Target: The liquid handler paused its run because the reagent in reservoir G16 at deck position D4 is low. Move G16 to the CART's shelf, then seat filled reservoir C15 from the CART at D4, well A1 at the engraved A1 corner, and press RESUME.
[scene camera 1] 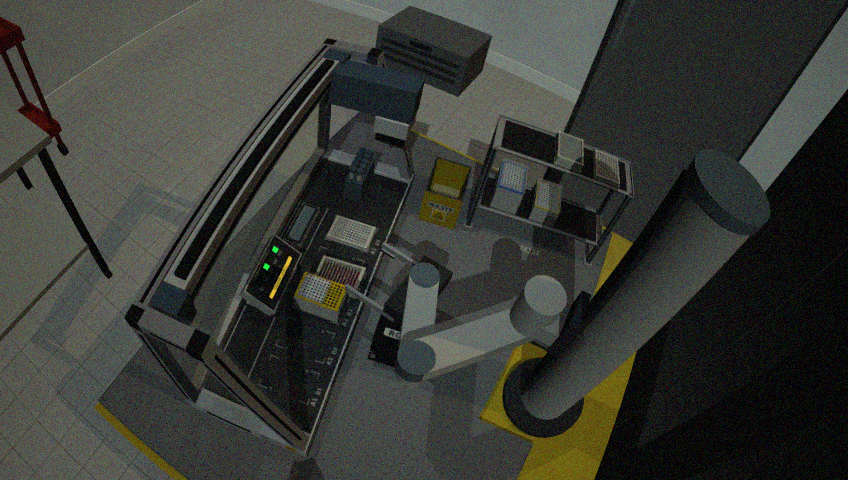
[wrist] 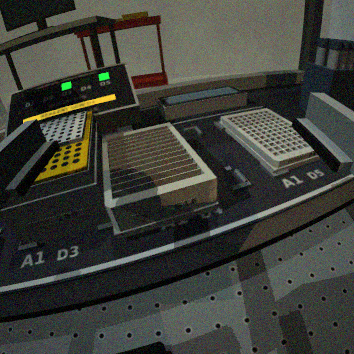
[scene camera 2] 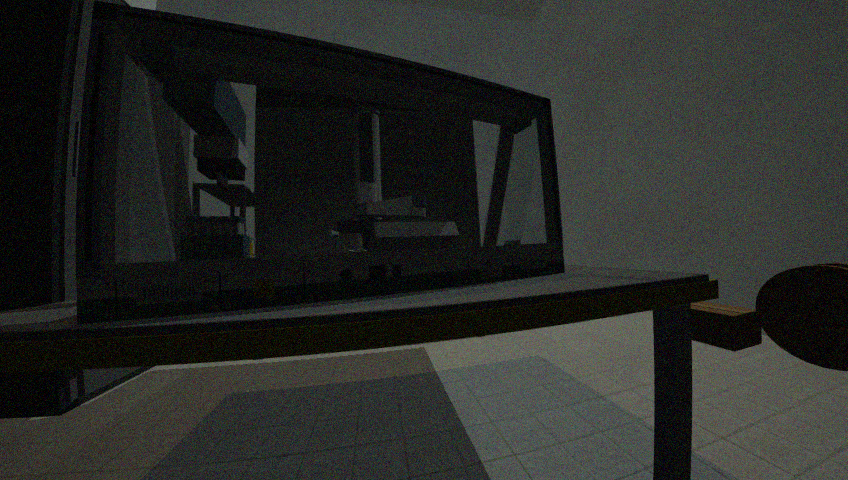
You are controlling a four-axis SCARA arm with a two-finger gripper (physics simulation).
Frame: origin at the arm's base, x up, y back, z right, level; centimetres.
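Where they show: gripper, fingertip midpoint: (scene camera 1: 364, 265) (wrist: 169, 115) (scene camera 2: 357, 231); arm's base, link origin: (scene camera 1: 543, 398).
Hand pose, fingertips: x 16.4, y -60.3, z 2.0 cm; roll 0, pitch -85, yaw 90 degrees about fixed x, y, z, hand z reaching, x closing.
Observation:
Things, the pixels of their top centre, and the offset from my fingertips. "spot": a spot on its surface instead.
- Reservoir G16, top centre: (wrist: 145, 150) (scene camera 1: 339, 272) dy -6.0, dx -5.5, dz -2.5 cm
- yellow-and-white tip rack, top centre: (wrist: 47, 138) (scene camera 1: 320, 290) dy -6.4, dx -2.8, dz -11.4 cm
- white well plate, top centre: (wrist: 270, 128) (scene camera 1: 351, 231) dy -11.7, dx -7.8, dz +12.8 cm
- blue tube rack, surface spot: (scene camera 1: 360, 166) spot: dy -18.7, dx +2.8, dz +27.4 cm
- yellow waste bin, top centre: (scene camera 1: 449, 178) dy +4.3, dx -1.6, dz +43.1 cm
Reservoir G16 (scene camera 1: 343, 270) (wrist: 155, 155), a pale tray with brownish parallel troughs, sits at D4 between D3 and D5; its label is hard to read. My gripper (scene camera 1: 367, 267) (wrist: 169, 115) is open and empty, its fingers wide apart on either side of G16's front part and not touching it. The CART (scene camera 1: 523, 139) stands to the right of the deck in scene camera 1. Its lower shelf holds a blue-trimmed box and a yellowish box; its upper shelf holds two pale plates. I cannot tell which is C15. The control panel (scene camera 1: 267, 285) (wrist: 112, 85) shows green lights and an amber bar; RESUME is not readable.
A yellow-and-white tip rack (scene camera 1: 321, 291) (wrist: 67, 156) stands at D3, close to one finger. A white well plate (scene camera 1: 351, 231) (wrist: 267, 134) sits at D5, near the other finger. A blue tube rack (scene camera 1: 360, 166) stands beyond, and a yellow waste bin (scene camera 1: 439, 211) stands between deck and CART.

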